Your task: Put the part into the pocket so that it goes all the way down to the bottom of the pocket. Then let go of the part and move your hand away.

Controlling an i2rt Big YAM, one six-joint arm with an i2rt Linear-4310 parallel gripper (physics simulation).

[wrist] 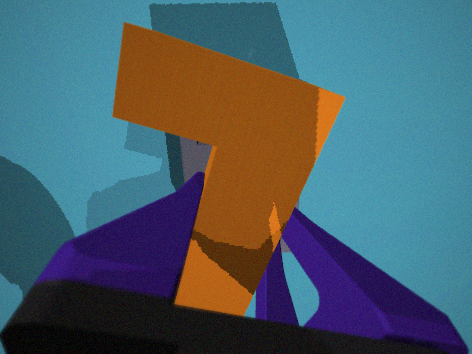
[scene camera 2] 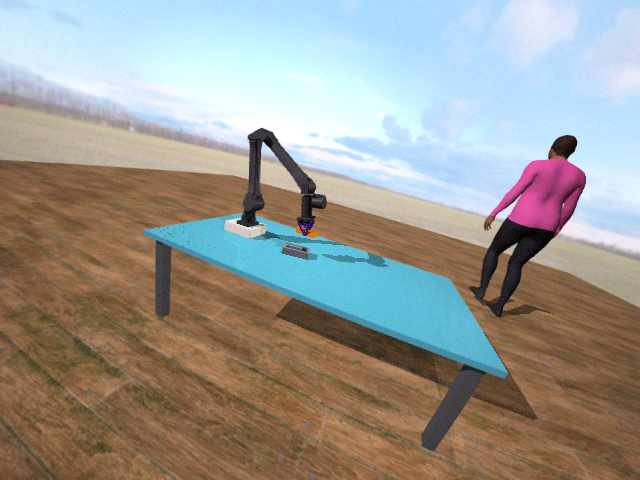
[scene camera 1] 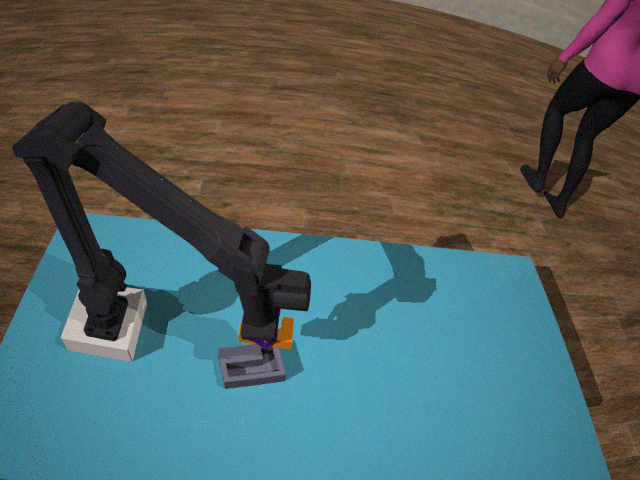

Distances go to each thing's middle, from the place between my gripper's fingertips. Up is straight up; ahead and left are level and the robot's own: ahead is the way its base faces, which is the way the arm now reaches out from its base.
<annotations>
My hand is 1 cm to the right of the orange L-shaped block [wrist: 266,129] and 2 cm below it. The rest, counted from my hand: grey pocket block [scene camera 1: 249,365] (3 cm behind, 1 cm to the right, 10 cm below).
</annotations>
